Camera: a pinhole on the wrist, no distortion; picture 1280 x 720 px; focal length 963.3 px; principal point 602.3 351.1 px. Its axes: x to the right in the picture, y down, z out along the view. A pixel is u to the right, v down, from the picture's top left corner.
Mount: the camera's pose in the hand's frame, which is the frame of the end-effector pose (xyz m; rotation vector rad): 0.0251 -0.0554 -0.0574 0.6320 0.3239 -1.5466
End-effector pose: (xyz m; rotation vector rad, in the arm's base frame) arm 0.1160 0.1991 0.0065 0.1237 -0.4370 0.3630
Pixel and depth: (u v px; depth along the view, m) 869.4 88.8 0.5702
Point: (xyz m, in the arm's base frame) -0.0096 -0.3872 0.1407
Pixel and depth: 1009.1 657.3 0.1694
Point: 0.2164 0.0057 0.0608
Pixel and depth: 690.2 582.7 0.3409
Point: 0.1705 -0.0898 0.2044
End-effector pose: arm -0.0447 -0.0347 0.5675 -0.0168 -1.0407 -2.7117
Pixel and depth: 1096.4 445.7 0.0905
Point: -0.0935 0.0596 0.4663
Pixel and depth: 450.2 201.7 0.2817
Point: -0.0260 0.2294 0.5856
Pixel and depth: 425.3 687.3 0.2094
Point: -0.1424 0.1561 0.5836
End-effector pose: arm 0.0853 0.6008 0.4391 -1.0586 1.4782 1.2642
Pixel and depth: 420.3 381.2 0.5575
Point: 0.4208 1.0222 0.4047
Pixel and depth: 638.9 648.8 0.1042
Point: 0.1959 0.6146 0.3738
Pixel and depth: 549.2 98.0 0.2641
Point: 0.3021 0.7347 0.4764
